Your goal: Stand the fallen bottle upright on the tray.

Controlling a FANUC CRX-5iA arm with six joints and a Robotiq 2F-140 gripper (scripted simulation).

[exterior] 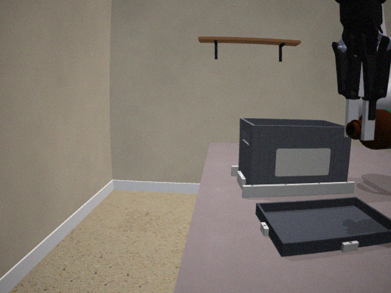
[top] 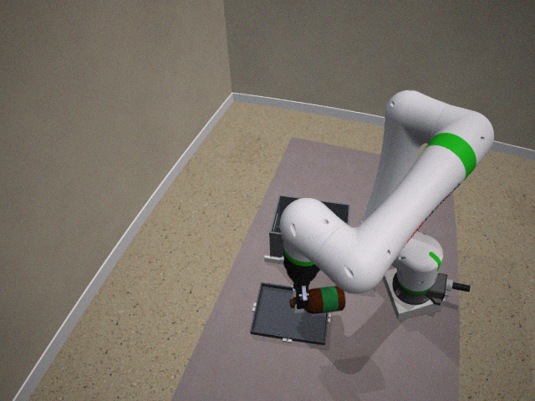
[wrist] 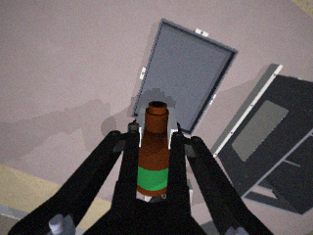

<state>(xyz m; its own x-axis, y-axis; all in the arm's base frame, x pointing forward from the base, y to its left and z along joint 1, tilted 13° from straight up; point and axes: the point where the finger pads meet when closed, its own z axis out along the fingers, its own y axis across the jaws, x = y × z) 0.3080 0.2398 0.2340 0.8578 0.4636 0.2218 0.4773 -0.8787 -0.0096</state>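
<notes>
The bottle lies 5 cm behind my hand, 3 cm to the right of it and 2 cm below it. Round my hand: tray (21 cm below, 4 cm to the right, 3 cm ahead); then crate (34 cm to the right, 14 cm below, 7 cm ahead).
</notes>
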